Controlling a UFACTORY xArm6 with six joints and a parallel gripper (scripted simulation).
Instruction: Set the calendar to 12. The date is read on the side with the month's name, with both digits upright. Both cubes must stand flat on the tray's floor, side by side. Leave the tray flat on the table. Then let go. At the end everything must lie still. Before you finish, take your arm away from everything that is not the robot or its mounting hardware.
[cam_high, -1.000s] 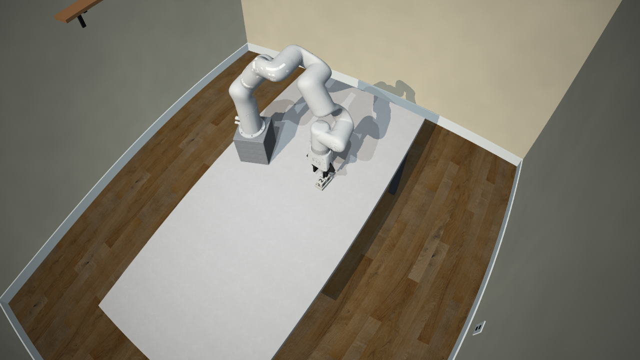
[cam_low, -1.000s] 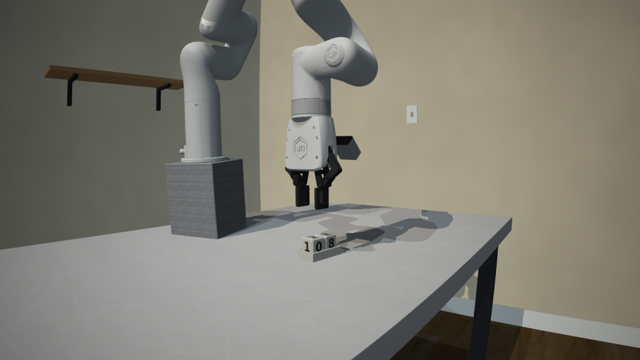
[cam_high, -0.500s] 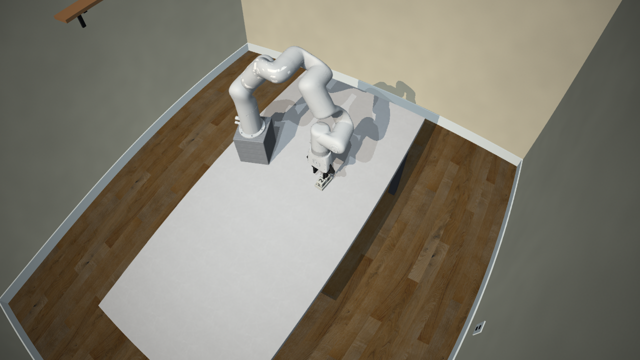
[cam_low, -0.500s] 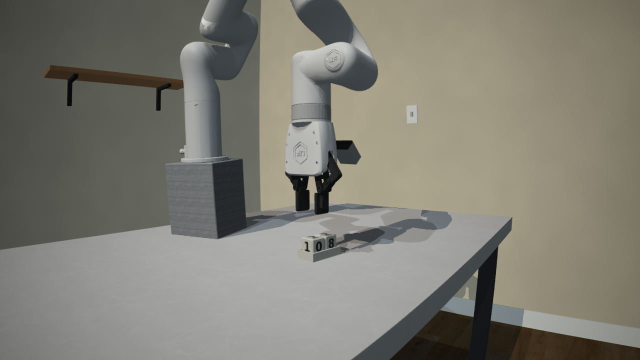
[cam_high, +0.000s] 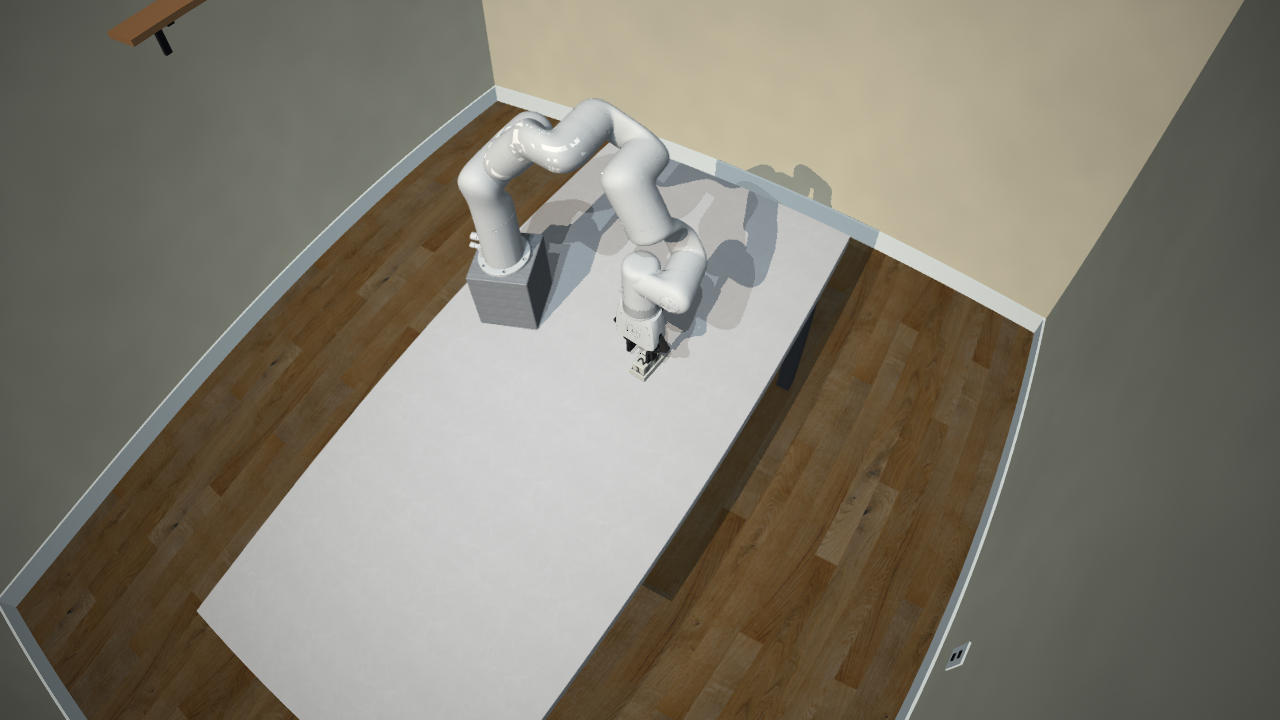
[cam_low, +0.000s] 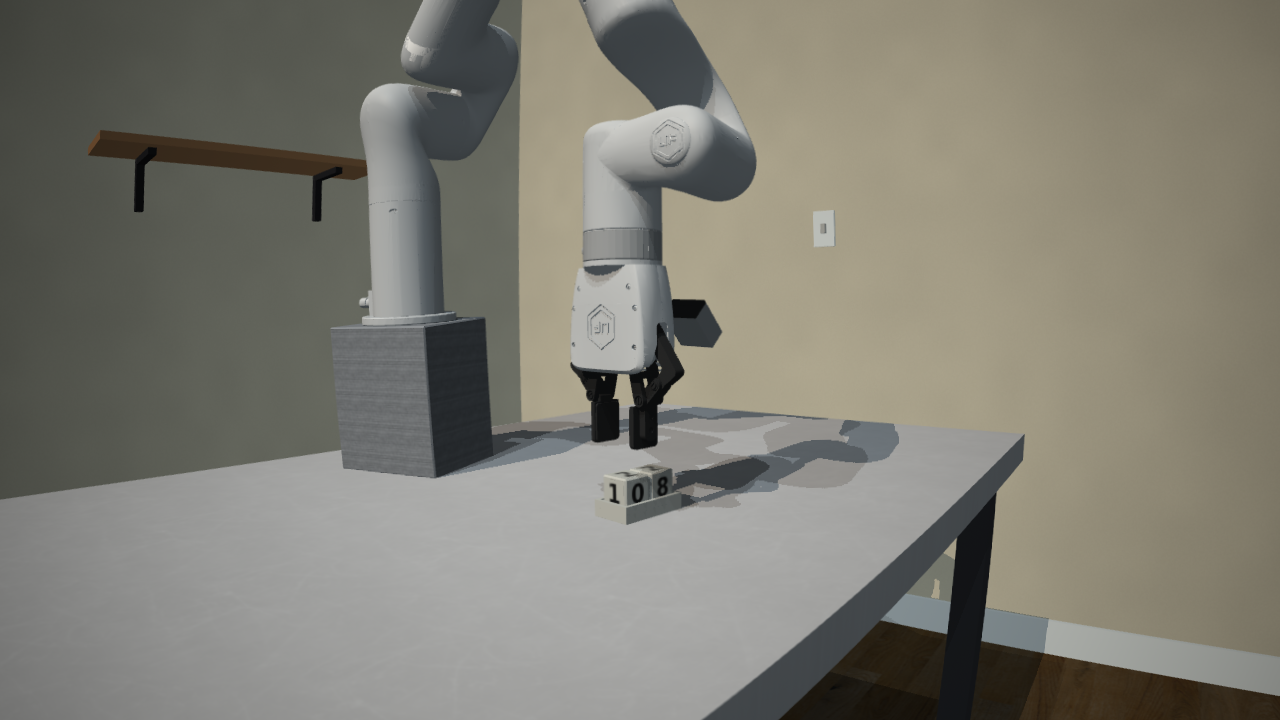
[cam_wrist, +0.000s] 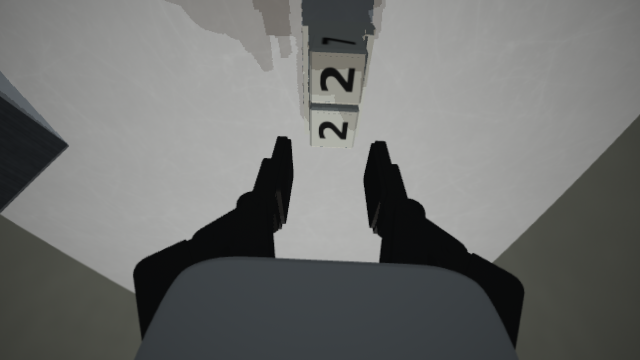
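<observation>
Right now my hand is 1 cm short of the calendar tray, 2 cm to the right of it and 8 cm above it.
</observation>
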